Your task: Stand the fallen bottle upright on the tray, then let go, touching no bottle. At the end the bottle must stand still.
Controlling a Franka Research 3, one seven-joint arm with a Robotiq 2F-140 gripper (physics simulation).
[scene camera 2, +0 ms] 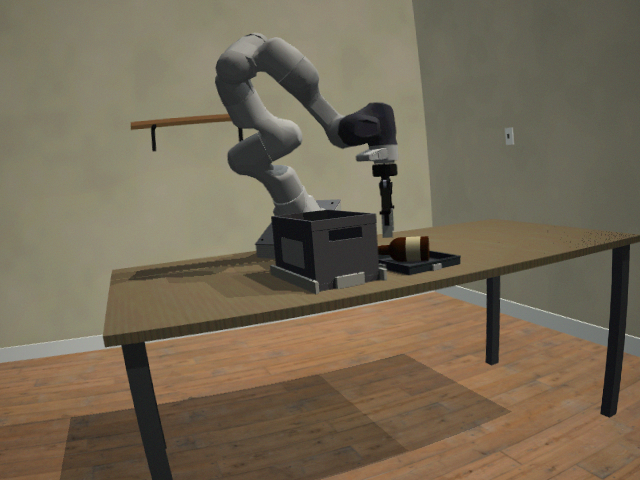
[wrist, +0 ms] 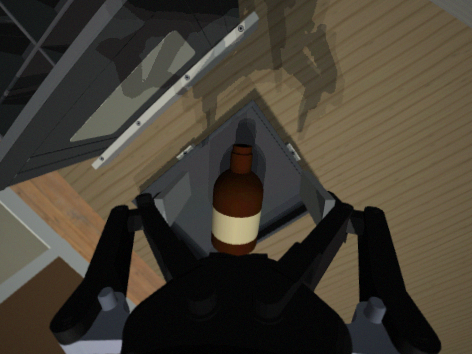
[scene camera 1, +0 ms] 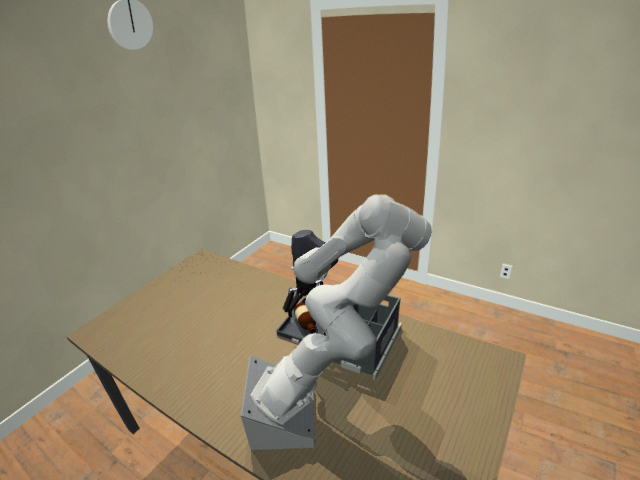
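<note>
A brown bottle with a cream label [scene camera 1: 303,313] [scene camera 2: 412,249] [wrist: 236,205] lies on its side on the dark tray [scene camera 1: 282,334] [scene camera 2: 448,261] [wrist: 280,175]. In scene camera 2 its neck points left, toward the crate; in the wrist view its neck points up and its base is nearest the gripper body. My gripper [scene camera 2: 387,232] [wrist: 244,183] is open and empty, pointing down. Its fingers stand wide apart, one to each side of the bottle in the wrist view, with gaps. In scene camera 2 the fingertips are slightly above the bottle, near its neck end. The arm partly hides the bottle and tray in scene camera 1.
A tall dark crate with dividers [scene camera 1: 388,338] [scene camera 2: 343,258] [wrist: 82,95] stands close beside the tray, on the bottle's neck side in scene camera 2. Light brackets [scene camera 2: 350,280] [wrist: 187,77] sit along its base. The wooden table [scene camera 1: 180,330] [scene camera 2: 206,304] [wrist: 380,125] carries both.
</note>
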